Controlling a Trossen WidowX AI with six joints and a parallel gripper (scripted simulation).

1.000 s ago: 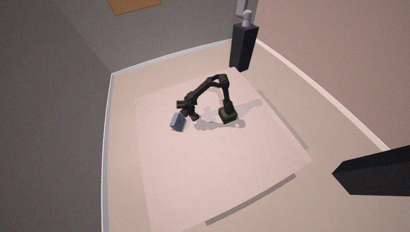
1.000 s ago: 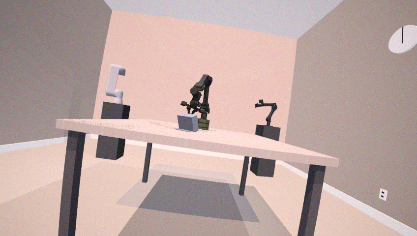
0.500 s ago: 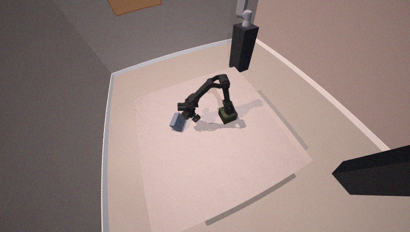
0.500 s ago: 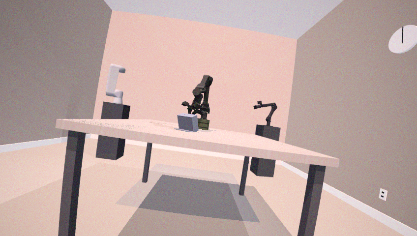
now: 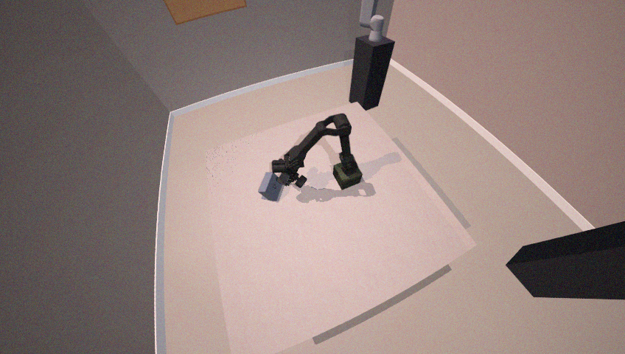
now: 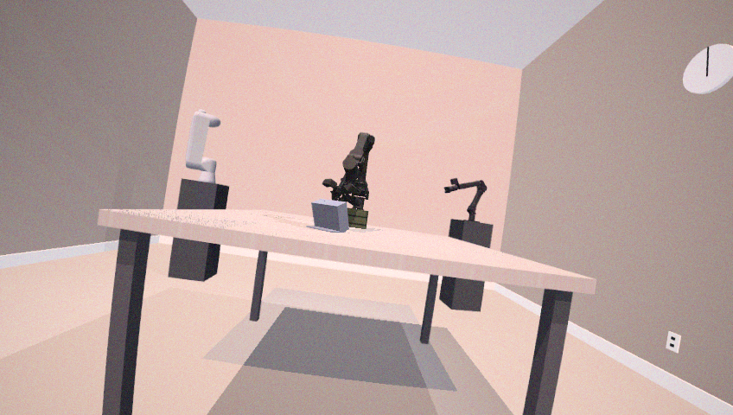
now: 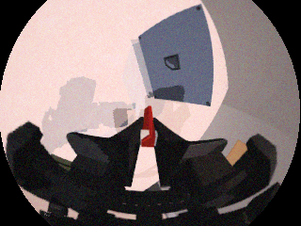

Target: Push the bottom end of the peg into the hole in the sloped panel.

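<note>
The sloped panel is 11 cm ahead of my gripper tip, 1 cm to the right of it and 2 cm below it. From my gripper tip the other things lie so: red peg: 2 cm above.
</note>
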